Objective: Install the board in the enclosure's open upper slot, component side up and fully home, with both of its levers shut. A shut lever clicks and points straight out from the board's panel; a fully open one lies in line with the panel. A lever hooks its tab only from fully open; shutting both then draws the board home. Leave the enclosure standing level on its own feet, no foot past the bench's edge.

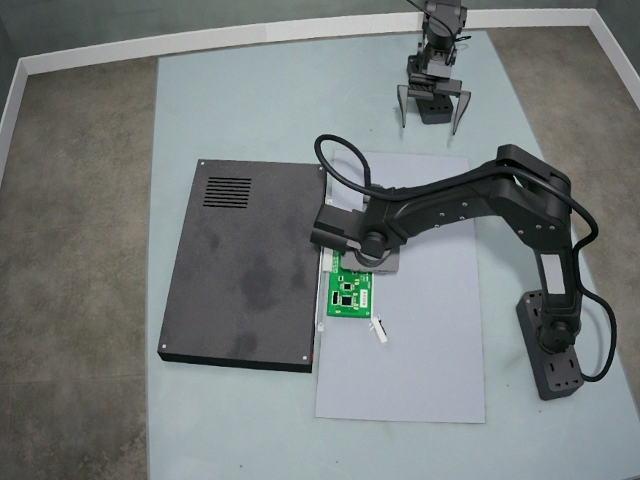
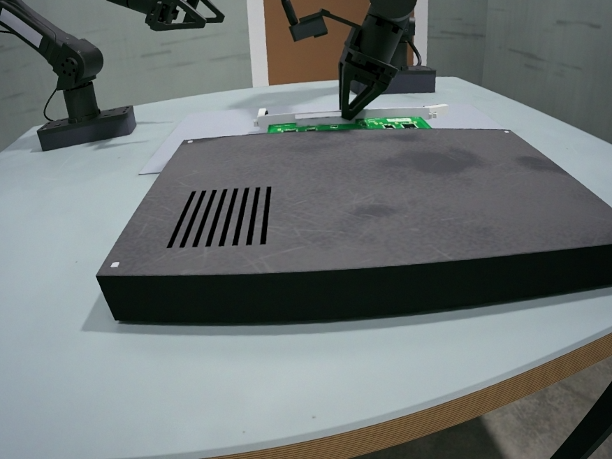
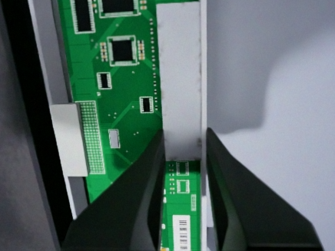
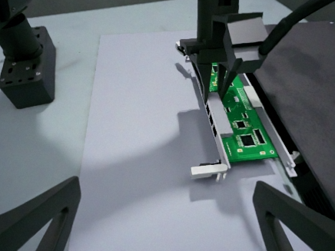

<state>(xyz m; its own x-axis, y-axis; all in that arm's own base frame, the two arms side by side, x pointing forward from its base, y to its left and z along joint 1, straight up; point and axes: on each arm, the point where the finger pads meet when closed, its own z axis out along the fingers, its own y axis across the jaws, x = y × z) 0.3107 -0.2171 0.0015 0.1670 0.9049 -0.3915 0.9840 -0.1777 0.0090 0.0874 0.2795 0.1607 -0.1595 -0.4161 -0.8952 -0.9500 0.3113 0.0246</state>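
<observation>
The grey mat lies 7 cm behind my left hand, 2 cm to the left of it and 5 cm below it. From my left hand the other things lie so: black enclosure: 19 cm ahead, 6 cm to the right, 1 cm below.
</observation>
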